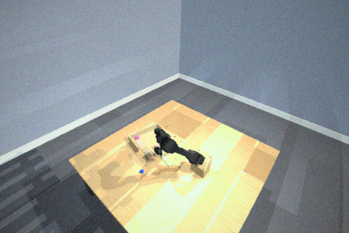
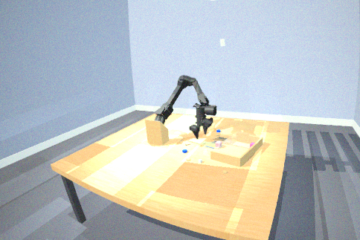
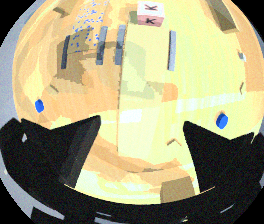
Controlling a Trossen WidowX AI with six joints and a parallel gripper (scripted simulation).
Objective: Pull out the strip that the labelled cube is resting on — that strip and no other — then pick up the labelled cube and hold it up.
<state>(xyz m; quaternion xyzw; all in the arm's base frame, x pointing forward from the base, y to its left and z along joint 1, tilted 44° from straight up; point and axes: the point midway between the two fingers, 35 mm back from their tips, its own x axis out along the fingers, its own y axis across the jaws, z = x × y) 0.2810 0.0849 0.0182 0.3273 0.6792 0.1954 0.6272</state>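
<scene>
The pale green strip is 4 cm below my gripper tip and 3 cm ahead of it. From my gripper tip the other things lie so: pink labelled cube (13 cm ahead, 3 cm to the right, 2 cm below).
</scene>
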